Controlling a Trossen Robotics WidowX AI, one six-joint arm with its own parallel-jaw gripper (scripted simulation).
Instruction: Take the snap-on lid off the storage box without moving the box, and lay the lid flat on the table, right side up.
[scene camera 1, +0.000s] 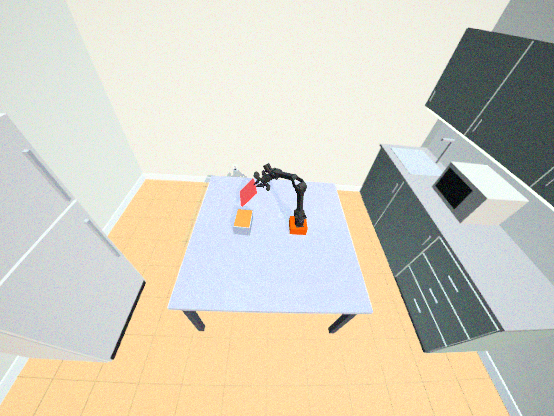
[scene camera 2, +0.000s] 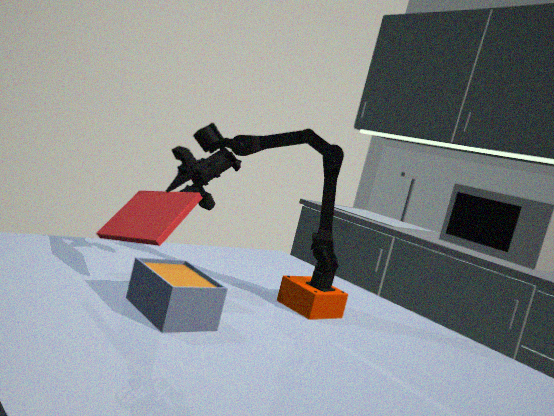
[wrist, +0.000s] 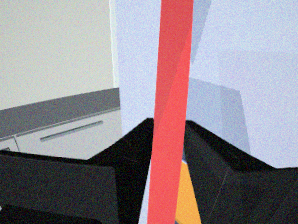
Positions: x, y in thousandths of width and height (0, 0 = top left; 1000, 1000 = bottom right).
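Note:
The gripper (scene camera 2: 304, 470), also in the wrist view (wrist: 565, 560), carries a red lid (scene camera 2: 270, 523).

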